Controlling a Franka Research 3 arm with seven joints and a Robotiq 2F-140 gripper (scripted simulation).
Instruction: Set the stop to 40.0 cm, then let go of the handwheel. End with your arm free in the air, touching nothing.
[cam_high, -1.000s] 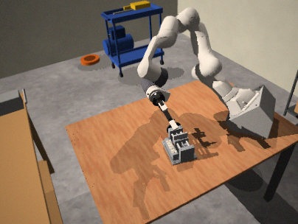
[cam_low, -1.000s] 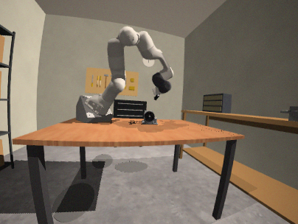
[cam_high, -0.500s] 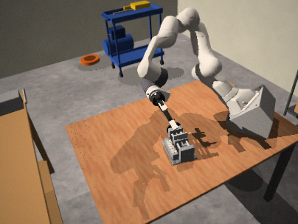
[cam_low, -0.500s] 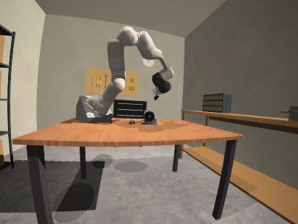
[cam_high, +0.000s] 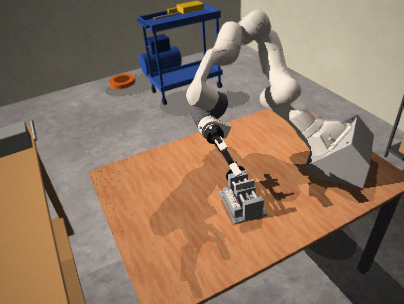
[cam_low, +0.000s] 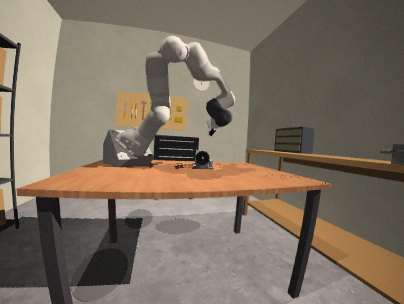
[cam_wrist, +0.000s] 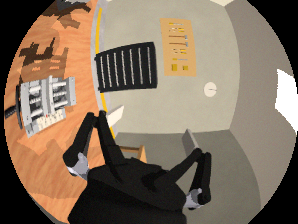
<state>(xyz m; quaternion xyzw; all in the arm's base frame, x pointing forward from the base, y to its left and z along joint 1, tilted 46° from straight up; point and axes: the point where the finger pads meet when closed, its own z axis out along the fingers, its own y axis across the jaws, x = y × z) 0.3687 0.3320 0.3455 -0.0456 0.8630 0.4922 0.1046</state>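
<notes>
Now: the handwheel 23 cm below my hand, 19 cm to the right of it and 13 cm behind it.
</notes>
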